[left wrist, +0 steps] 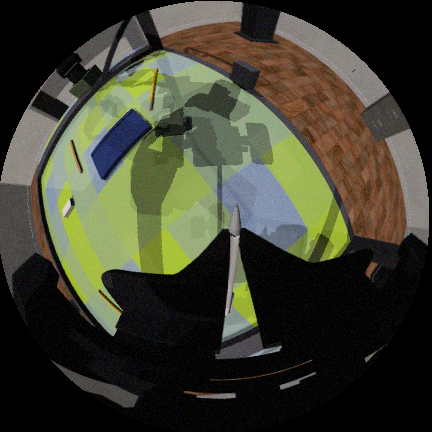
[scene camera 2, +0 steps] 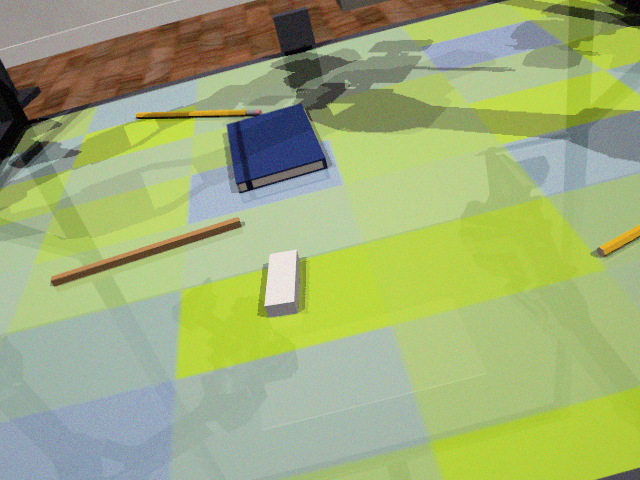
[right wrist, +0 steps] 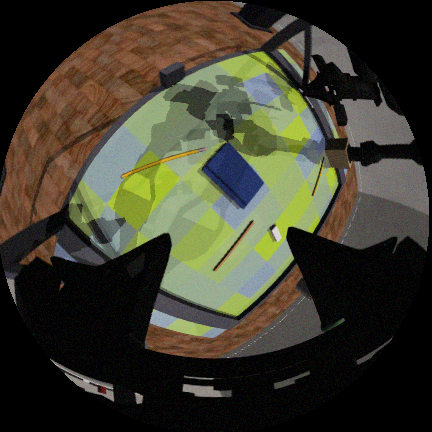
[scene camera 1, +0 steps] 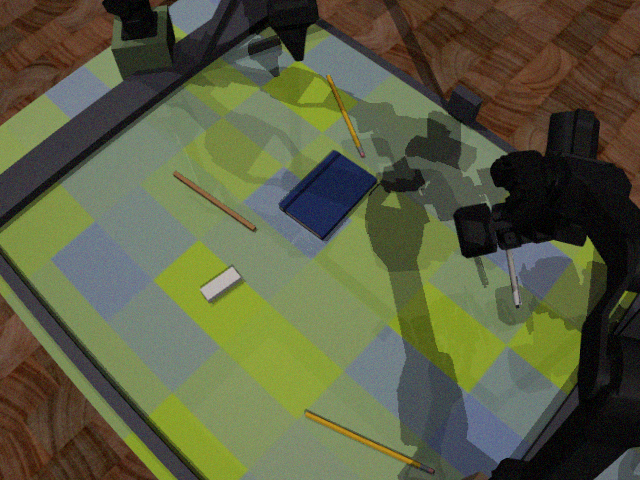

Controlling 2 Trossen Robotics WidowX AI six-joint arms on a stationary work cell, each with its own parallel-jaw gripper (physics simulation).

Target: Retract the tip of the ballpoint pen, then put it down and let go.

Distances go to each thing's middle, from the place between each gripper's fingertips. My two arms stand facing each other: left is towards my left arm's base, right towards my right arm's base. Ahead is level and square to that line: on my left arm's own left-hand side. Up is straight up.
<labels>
The blue notebook (scene camera 2: 280,145) is 2 cm ahead of my right hand, 12 cm to the left of it and 22 cm below it. Round my right hand: white eraser (scene camera 2: 282,291) (24 cm ahead, 17 cm to the left, 22 cm below); then brown stick (scene camera 2: 209,231) (18 cm ahead, 3 cm to the left, 22 cm below); then ballpoint pen (left wrist: 234,227) (10 cm behind, 39 cm to the left, 12 cm below).
The ballpoint pen lies 20 mm ahead of my left hand, 40 mm to the left of it and 10 mm below it. Round my left hand: white eraser (360 mm ahead, 190 mm to the right, 110 mm below); then blue notebook (140 mm ahead, 230 mm to the right, 110 mm below); then brown stick (300 mm ahead, 320 mm to the right, 110 mm below).
</labels>
